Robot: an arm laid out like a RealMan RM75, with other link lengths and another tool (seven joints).
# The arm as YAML. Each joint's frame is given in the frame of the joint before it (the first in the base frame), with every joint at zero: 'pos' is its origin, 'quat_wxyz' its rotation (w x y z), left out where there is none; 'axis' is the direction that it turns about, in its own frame. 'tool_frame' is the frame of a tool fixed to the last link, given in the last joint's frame.
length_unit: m
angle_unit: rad
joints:
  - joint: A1
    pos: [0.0, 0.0, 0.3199]
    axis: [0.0, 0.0, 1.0]
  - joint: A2
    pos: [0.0, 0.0, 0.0]
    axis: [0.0, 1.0, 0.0]
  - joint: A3
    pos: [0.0, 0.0, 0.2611]
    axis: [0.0, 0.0, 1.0]
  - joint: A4
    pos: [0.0, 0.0, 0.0]
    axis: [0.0, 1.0, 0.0]
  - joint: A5
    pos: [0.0, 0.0, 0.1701]
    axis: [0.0, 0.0, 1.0]
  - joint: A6
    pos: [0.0, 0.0, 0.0]
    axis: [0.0, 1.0, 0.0]
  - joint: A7
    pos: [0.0, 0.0, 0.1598]
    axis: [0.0, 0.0, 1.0]
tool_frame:
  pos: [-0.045, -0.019, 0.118]
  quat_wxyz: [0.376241, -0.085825, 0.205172, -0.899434]
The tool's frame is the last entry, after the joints.
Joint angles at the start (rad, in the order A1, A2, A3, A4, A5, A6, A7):
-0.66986, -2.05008, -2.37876, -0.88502, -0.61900, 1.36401, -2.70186
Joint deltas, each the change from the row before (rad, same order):
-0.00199, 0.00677, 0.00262, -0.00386, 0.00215, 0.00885, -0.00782
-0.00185, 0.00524, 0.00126, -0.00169, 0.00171, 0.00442, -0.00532
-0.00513, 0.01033, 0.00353, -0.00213, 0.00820, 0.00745, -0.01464
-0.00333, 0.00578, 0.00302, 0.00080, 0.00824, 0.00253, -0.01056
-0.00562, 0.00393, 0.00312, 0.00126, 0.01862, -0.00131, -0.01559
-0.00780, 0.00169, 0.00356, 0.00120, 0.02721, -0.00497, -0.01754
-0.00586, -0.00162, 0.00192, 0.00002, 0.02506, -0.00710, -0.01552
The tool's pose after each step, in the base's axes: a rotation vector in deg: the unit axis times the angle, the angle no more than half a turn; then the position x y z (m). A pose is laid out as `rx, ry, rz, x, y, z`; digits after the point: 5 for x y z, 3 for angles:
51.459, -145.049, -68.612, -0.31038, 0.36203, -0.02780
51.421, -144.799, -68.599, -0.31094, 0.36261, -0.02547
51.408, -144.009, -68.476, -0.31277, 0.36358, -0.02085
51.461, -143.316, -68.301, -0.31473, 0.36373, -0.01839
51.458, -142.080, -68.152, -0.31814, 0.36403, -0.01597
51.171, -140.488, -68.081, -0.32255, 0.36469, -0.01363
51.021, -139.051, -68.176, -0.32631, 0.36533, -0.01230

